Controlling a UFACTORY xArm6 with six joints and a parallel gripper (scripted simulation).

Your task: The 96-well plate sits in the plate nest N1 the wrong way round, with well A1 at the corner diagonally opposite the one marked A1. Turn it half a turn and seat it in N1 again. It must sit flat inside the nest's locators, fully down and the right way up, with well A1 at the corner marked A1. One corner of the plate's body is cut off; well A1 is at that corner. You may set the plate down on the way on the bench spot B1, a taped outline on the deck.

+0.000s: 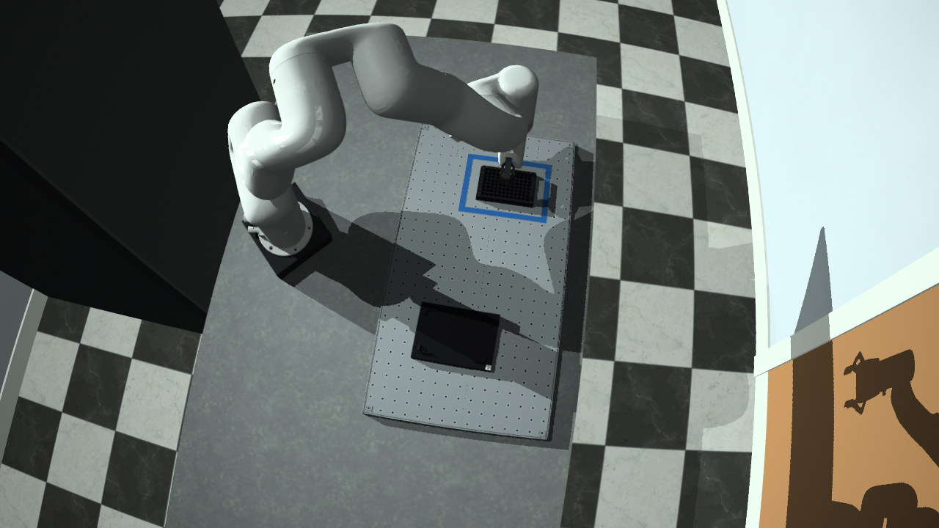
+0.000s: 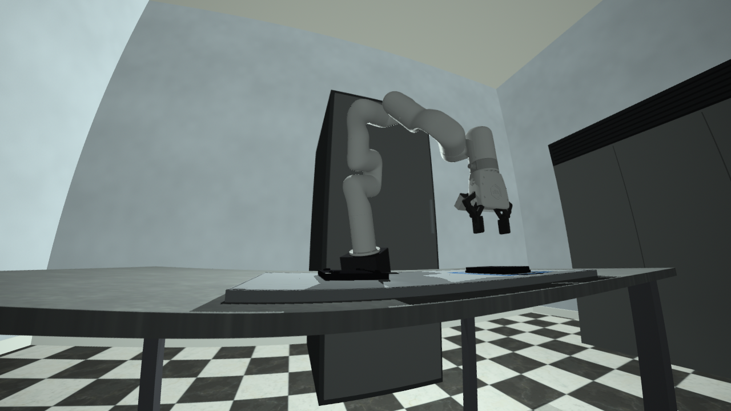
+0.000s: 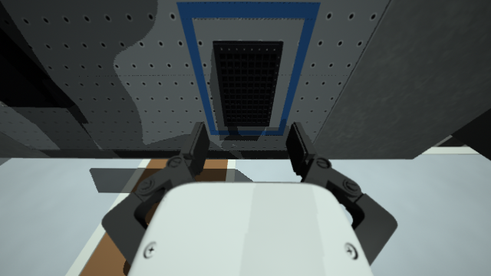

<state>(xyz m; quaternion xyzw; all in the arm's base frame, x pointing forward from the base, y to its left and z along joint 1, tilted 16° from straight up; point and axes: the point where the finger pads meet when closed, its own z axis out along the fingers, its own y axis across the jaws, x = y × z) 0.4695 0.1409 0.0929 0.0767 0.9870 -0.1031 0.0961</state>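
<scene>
Right now the black 96-well plate is 100 mm below my hand. Round my hand: small white A1 mark: 60 mm behind, 410 mm to the right, 100 mm below; black plate nest N1: 120 mm behind, 340 mm to the right, 100 mm below.
</scene>
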